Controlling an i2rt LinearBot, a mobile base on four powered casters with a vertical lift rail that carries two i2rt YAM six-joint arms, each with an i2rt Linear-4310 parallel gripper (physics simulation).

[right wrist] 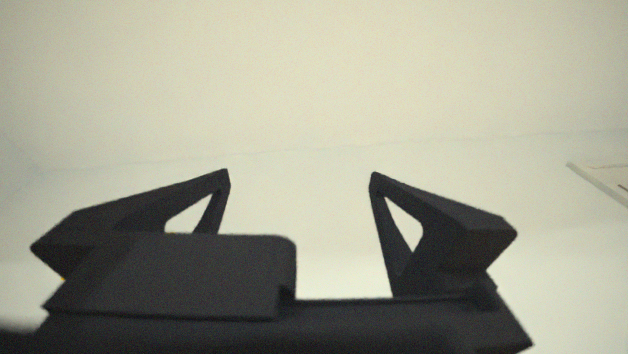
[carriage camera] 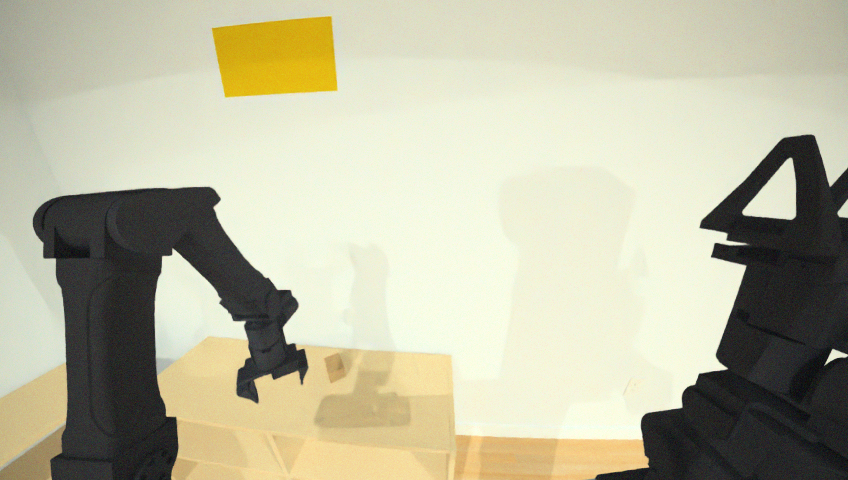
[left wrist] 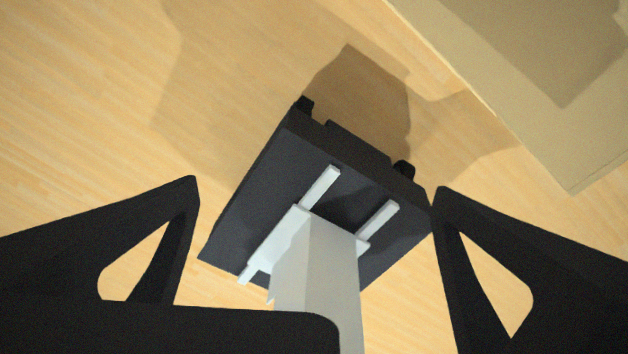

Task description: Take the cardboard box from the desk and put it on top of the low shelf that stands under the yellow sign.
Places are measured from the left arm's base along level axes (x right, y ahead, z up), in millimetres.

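Pixels of known places: left gripper, fingertip midpoint: [carriage camera: 280,391] [left wrist: 316,194]; right gripper, fingertip midpoint: [right wrist: 300,178] [carriage camera: 843,140].
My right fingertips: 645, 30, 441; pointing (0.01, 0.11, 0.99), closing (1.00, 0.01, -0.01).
Observation:
Behind a point stands the place of what it marks, as x, y, z.
The cardboard box [carriage camera: 335,367] @(1, 555, -344), small and brown, stands on top of the low wooden shelf [carriage camera: 416,380] @(321, 527, -394), near its back edge in the carriage view. The yellow sign [carriage camera: 276,57] @(-115, 741, 749) is on the wall above the shelf. My left gripper [carriage camera: 275,391] @(-2, 265, -91) [left wrist: 316,194] @(-2, 265, -91) is open and empty; in the carriage view it appears to the left of the box, apart from it. A corner of the shelf top [left wrist: 530,120] @(278, 326, -394) shows at the upper right of the left wrist view. My right gripper [right wrist: 300,178] @(645, 30, 441) is open and empty, raised at the right of the carriage view. The desk cannot be made out for certain.
My dark base [left wrist: 260,185] @(102, -191, -705) with its pale lift rail [left wrist: 330,270] stands on the wooden floor [left wrist: 90,100] @(-473, -431, -1004) below the left gripper. Another wooden surface [carriage camera: 29,392] @(-1206, 461, -394) lies at the lower left of the carriage view. The white wall [carriage camera: 446,208] @(439, 683, 260) rises behind the shelf, with a wall socket [carriage camera: 633,386] @(1380, 575, -595) low down.

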